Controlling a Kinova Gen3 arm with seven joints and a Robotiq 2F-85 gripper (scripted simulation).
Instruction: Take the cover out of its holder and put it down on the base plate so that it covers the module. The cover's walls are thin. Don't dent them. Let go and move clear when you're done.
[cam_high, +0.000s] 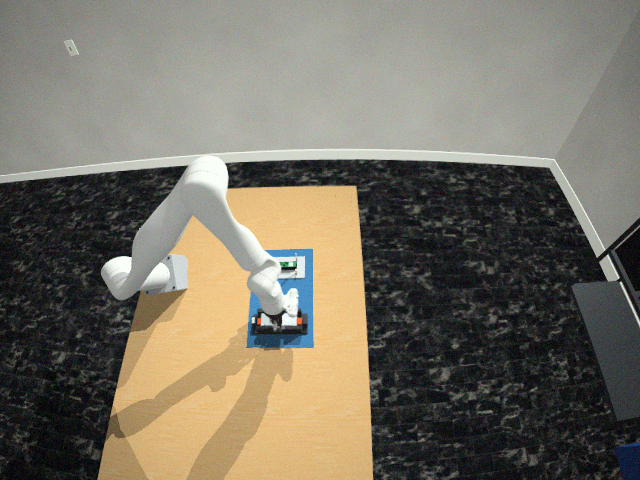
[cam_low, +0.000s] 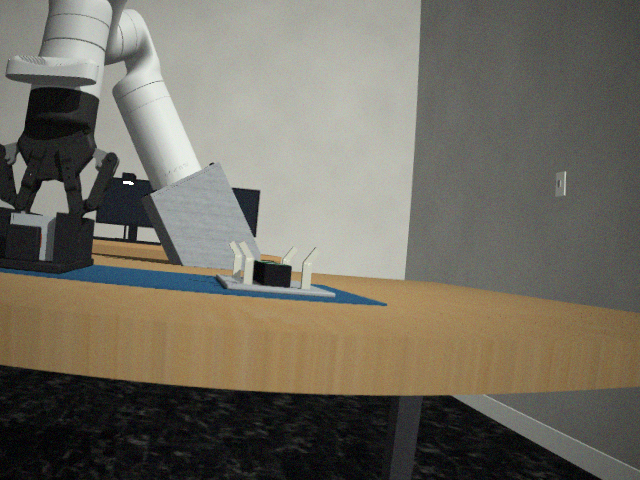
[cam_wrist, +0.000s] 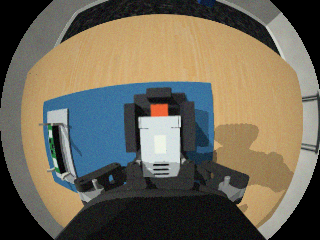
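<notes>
My gripper is now right at the cover.
</notes>
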